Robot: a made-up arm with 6 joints.
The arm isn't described. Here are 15 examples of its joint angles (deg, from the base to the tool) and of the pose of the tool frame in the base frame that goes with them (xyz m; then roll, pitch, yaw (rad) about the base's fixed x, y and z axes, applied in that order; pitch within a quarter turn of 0, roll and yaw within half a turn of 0).
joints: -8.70 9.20 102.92 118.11 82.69 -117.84
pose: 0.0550 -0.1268 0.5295 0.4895 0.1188 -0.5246
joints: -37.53 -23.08 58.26 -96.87 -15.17 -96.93
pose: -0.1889 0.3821 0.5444 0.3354 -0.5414 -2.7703
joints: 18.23 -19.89 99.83 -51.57 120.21 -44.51
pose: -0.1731 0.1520 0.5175 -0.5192 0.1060 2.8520
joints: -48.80 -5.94 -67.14 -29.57 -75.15 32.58
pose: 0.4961 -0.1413 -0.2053 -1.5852 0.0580 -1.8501
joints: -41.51 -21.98 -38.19 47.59 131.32 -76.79
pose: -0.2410 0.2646 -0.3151 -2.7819 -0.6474 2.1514
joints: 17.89 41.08 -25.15 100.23 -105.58 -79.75
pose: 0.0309 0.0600 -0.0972 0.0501 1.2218 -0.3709
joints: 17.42 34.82 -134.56 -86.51 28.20 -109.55
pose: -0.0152 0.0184 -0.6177 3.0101 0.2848 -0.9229
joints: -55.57 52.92 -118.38 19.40 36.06 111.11
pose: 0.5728 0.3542 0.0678 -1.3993 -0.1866 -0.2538
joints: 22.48 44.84 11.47 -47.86 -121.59 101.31
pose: -0.3943 0.1731 0.6246 0.3692 -0.1345 -1.5782
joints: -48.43 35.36 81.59 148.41 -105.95 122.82
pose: -0.2605 0.6045 0.3224 -1.4734 -0.2074 0.8179
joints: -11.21 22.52 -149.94 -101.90 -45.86 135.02
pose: 0.6470 0.0122 -0.2521 -1.4394 1.1400 -1.3687
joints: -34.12 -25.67 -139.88 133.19 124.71 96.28
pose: -0.1327 0.2584 0.0144 1.1547 0.7385 -2.0120
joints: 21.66 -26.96 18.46 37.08 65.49 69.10
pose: -0.2721 0.4984 0.1466 2.1705 -0.7440 2.4291
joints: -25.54 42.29 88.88 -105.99 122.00 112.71
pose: 0.2133 0.1473 -0.1229 2.9120 0.8206 2.9565
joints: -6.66 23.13 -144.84 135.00 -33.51 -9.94
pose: 0.3669 0.3782 -0.2659 -2.0976 0.0830 0.0225
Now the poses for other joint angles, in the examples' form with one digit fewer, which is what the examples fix.
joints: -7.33 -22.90 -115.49 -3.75 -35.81 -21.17
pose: 0.422 0.059 -0.031 -0.432 0.539 -0.687
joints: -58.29 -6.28 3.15 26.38 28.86 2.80
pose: 0.171 0.309 -0.411 2.381 0.841 2.730
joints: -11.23 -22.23 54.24 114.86 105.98 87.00
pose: 0.156 0.339 -0.018 -2.936 -0.753 0.217
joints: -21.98 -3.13 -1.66 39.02 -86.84 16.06
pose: -0.101 0.253 -0.451 -2.755 0.637 -1.016
